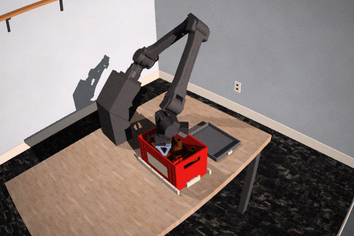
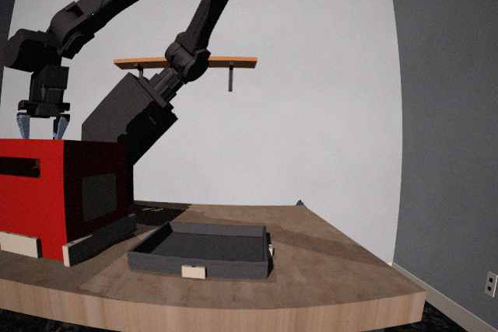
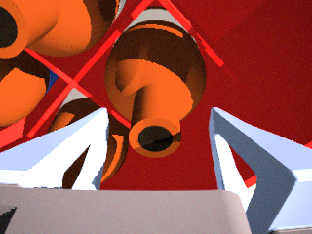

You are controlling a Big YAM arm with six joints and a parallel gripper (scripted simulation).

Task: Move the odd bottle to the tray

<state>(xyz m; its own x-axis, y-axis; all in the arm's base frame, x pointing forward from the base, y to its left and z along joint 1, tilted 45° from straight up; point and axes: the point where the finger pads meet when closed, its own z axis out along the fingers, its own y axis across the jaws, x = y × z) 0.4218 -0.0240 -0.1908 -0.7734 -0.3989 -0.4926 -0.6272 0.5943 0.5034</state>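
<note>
The red crate lies 70 mm below my hand and 40 mm to the left of it. The rest, counted from my hand: dark grey tray 320 mm to the left, 140 mm below, 20 mm ahead.
</note>
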